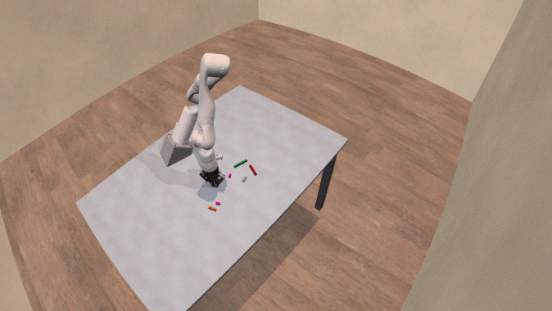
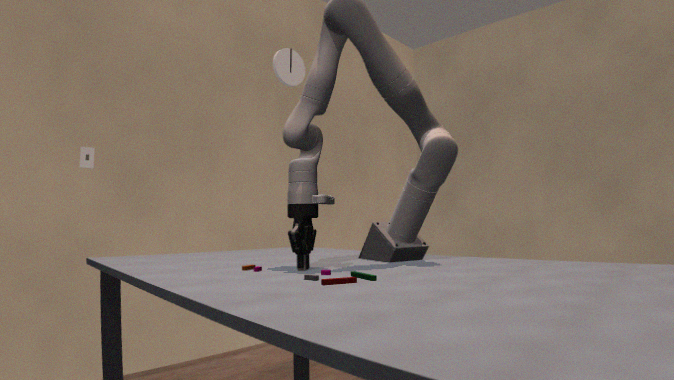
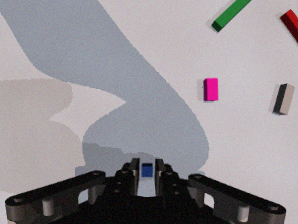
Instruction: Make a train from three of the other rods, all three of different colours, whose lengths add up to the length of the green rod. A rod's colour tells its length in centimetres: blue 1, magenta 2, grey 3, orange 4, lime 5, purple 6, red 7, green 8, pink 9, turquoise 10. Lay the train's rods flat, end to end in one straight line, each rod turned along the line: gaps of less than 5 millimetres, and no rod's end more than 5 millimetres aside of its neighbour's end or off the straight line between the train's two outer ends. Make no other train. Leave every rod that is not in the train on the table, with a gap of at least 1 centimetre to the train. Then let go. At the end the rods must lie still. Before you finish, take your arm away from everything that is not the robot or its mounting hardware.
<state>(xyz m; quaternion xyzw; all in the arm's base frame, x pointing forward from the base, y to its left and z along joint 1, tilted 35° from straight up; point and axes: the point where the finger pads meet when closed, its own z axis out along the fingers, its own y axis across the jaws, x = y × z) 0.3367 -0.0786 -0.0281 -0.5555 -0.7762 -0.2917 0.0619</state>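
Right now the blue rod is 1 cm below my hand. From my hand the other things lie so: grey rod (10 cm ahead, 12 cm to the left, 1 cm below); then green rod (2 cm ahead, 19 cm to the left, 1 cm below); then orange rod (8 cm ahead, 11 cm to the right, 1 cm below).
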